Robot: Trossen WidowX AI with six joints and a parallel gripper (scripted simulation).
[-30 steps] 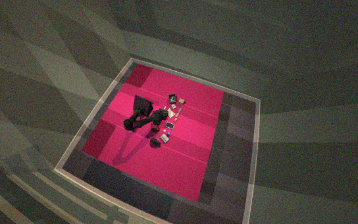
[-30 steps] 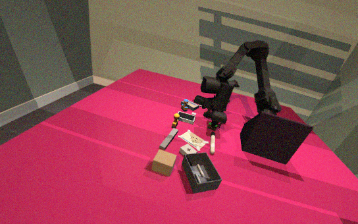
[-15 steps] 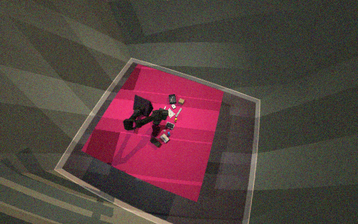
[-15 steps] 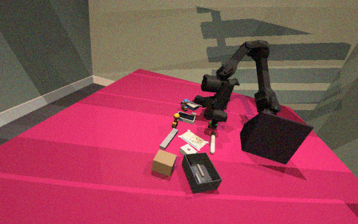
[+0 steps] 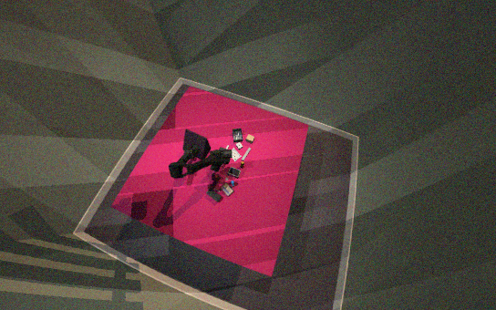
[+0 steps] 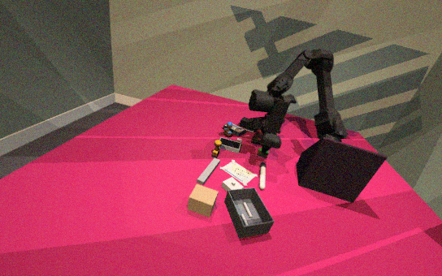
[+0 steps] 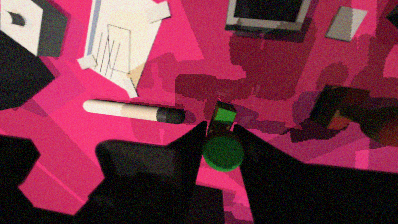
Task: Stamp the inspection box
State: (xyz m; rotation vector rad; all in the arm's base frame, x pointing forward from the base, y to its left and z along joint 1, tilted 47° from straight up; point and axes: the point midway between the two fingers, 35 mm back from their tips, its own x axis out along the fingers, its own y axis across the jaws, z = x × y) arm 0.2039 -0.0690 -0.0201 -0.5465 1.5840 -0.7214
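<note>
My gripper tip is now 130 mm short of the dark ink pad, 30 mm to the left of it and 30 mm above it. Also, from my gripper tip: red-knobbed stamp 20 mm ahead, 120 mm to the right, 20 mm below; white cylinder 90 mm to the left, 30 mm below; green-topped stamp right at my gripper tip.
</note>
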